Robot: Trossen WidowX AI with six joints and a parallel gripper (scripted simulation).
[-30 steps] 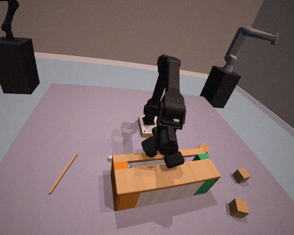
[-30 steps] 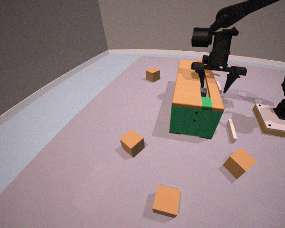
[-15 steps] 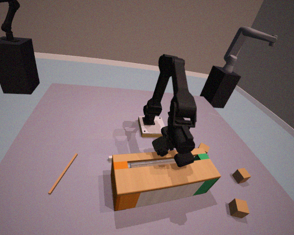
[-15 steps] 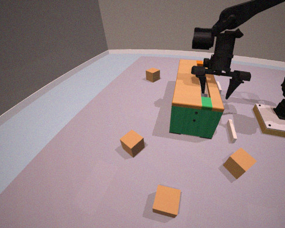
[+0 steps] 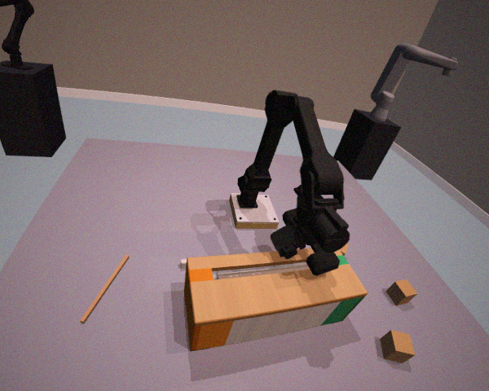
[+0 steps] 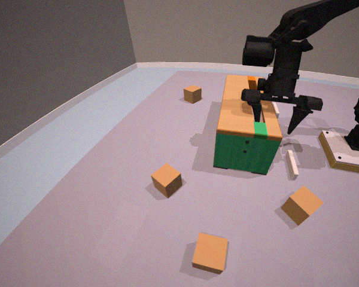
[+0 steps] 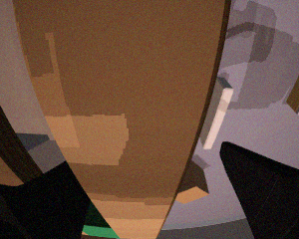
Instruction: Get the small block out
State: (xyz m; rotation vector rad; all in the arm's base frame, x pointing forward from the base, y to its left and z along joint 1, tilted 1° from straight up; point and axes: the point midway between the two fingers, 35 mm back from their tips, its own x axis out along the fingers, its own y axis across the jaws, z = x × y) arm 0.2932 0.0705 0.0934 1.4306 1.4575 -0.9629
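My gripper tip is 20 mm short of the dark block, 40 mm to the right of it and 40 mm above it. From my gripper tip the other things lie so: box: 40 mm ahead, 110 mm to the right, 20 mm below; then thin wooden stick: 10 mm behind, 490 mm to the right, 80 mm below.
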